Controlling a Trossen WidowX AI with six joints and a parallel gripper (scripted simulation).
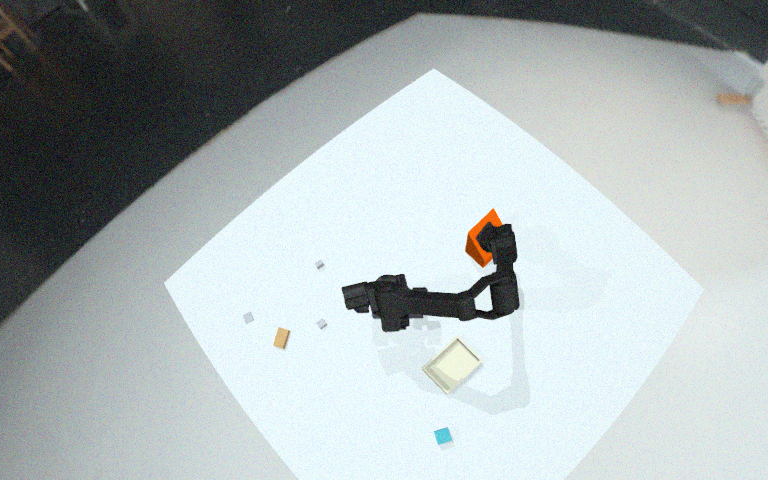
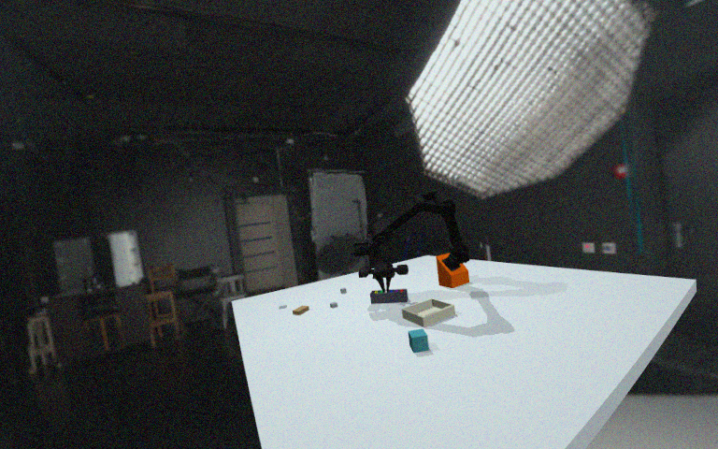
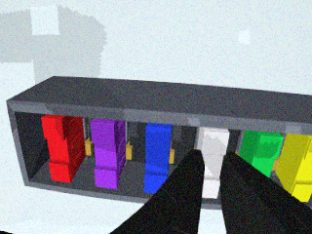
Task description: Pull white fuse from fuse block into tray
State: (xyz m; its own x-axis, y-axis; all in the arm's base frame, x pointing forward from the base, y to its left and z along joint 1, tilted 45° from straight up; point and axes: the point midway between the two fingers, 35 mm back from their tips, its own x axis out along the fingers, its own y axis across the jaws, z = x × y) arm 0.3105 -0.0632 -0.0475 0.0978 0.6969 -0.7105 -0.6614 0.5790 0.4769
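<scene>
Now: the blue fuse 20 mm to the left of my gripper tip, 10 mm below it and 10 mm behind it. Also, from my gripper tip: green fuse (10 mm to the right, 10 mm below, 10 mm ahead); yellow fuse (30 mm to the right, 30 mm ahead, 10 mm below); white fuse (10 mm below).
</scene>
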